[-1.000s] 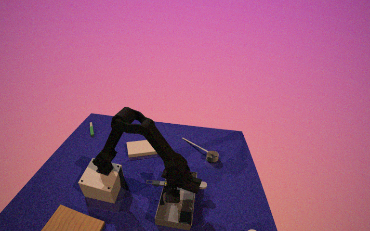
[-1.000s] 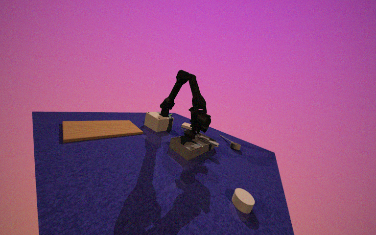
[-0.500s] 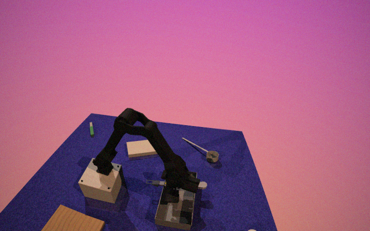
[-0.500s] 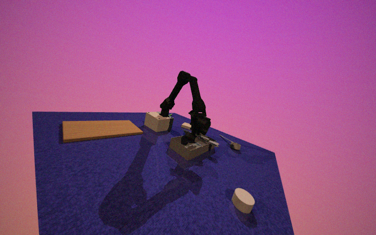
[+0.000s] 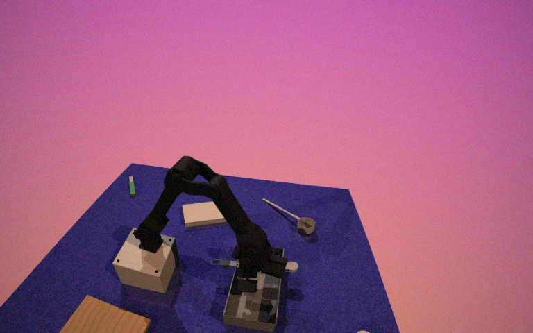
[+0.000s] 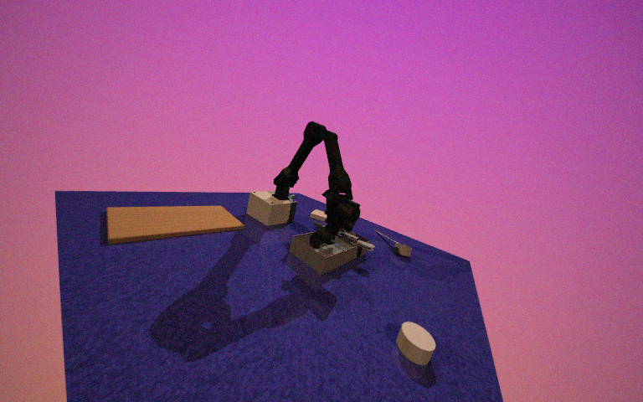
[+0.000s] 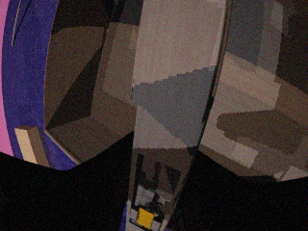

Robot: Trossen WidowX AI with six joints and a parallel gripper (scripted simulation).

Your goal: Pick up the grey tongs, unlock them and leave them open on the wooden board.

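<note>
The yellow lock lies 20 mm behind my gripper tip, 20 mm to the right of it and 30 mm above it. From my gripper tip the other things lie so: wooden board 360 mm behind, 450 mm to the right, 30 mm below; roasting tin 40 mm ahead, 60 mm to the right; beige block 250 mm behind, 250 mm to the left, 20 mm below.
</note>
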